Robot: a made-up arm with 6 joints.
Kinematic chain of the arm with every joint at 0, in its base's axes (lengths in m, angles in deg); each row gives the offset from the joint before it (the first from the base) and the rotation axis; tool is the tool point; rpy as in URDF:
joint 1: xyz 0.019 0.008 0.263 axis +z
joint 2: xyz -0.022 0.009 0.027 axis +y
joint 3: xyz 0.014 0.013 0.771 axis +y
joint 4: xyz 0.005 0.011 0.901 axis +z
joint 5: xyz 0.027 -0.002 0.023 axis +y
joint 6: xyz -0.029 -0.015 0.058 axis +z
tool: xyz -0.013 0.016 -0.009 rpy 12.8 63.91 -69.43
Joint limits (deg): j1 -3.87..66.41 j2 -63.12..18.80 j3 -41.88..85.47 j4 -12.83..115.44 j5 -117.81..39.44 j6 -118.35..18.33
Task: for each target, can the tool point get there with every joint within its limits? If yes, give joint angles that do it. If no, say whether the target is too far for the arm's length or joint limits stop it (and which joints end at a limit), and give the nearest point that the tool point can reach.
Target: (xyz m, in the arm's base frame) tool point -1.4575 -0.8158 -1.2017
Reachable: no: too far | nearest point -1.3854 -0.7756 0.3750 | short by 1.579 m
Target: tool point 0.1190 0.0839 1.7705
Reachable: yes | joints 25.50 -28.92 62.08 20.72 -46.86 -75.51
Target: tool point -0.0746 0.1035 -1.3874
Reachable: no: joint limits stop it (at a limit: joint 1, joint 2, joint 3, joint 6) | nearest point -1.5361 0.1472 0.3905 | short by 2.302 m
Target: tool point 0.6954 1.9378 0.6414
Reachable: no: too far | nearest point 0.4520 1.1396 0.8137 | short by 0.852 m
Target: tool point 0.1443 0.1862 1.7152
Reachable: yes | joints 55.86 -27.72 65.76 90.06 -33.17 7.70
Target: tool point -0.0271 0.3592 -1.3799
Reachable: no: joint limits stop it (at a limit: joint 1, joint 2, joint 3, joint 5, joint 6) | nearest point 0.4510 1.0884 0.7208 | short by 2.274 m
